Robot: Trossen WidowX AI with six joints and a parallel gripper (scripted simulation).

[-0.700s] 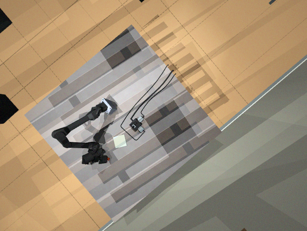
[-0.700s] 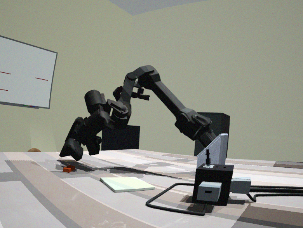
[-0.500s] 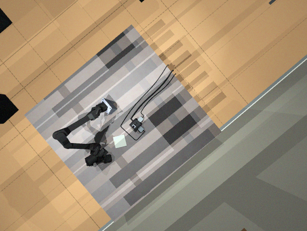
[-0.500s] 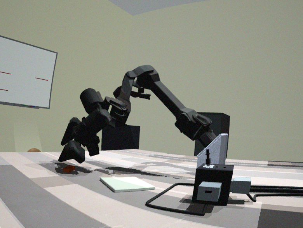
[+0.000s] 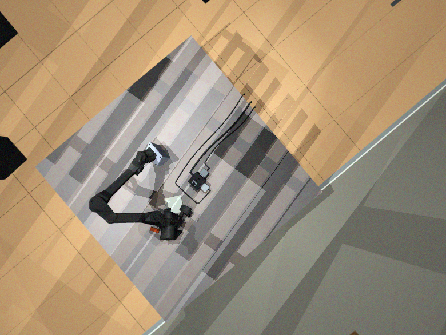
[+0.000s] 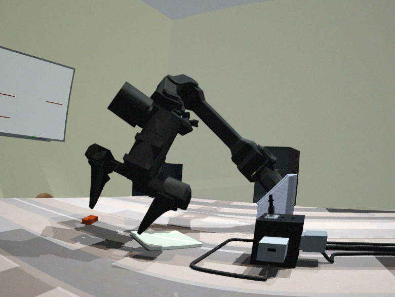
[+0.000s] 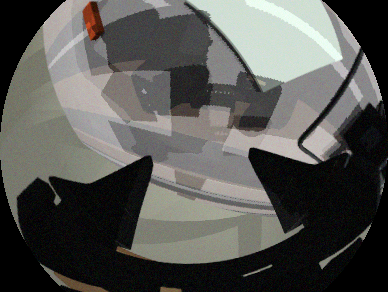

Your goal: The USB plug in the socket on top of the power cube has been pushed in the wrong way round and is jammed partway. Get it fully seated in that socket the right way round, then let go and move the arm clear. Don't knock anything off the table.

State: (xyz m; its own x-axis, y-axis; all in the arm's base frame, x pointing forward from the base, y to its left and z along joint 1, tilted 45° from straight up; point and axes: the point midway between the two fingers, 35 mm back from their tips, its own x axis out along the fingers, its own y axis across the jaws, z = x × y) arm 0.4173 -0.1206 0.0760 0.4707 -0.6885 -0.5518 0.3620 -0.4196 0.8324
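Right now the USB plug is 15 cm behind my gripper tip, 20 cm to the left of it and 4 cm above it. The rest, counted from my gripper tip: pale flat pad (13 cm behind, 1 cm to the left, 5 cm below); orange block (10 cm behind, 19 cm to the right, 5 cm below).
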